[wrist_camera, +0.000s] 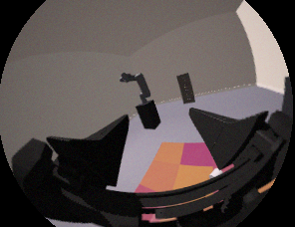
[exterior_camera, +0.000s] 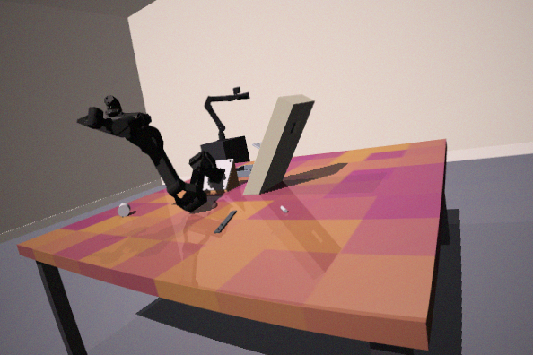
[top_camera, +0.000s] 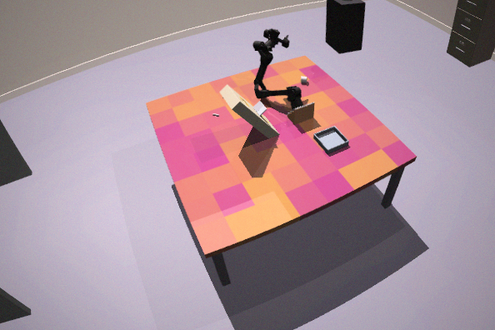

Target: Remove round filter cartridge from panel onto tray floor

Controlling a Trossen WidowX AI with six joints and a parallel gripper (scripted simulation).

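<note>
Right now the round grey filter cartridge is 45 cm ahead of my gripper tip, 49 cm to the left of it and 14 cm below it. From my gripper tip the other things lie so: cream service panel (41 cm ahead, 48 cm to the left, 21 cm below); then grey tray (1 cm ahead, 73 cm to the left, 36 cm below); then small white peg (57 cm ahead, 24 cm to the left, 36 cm below).
</note>
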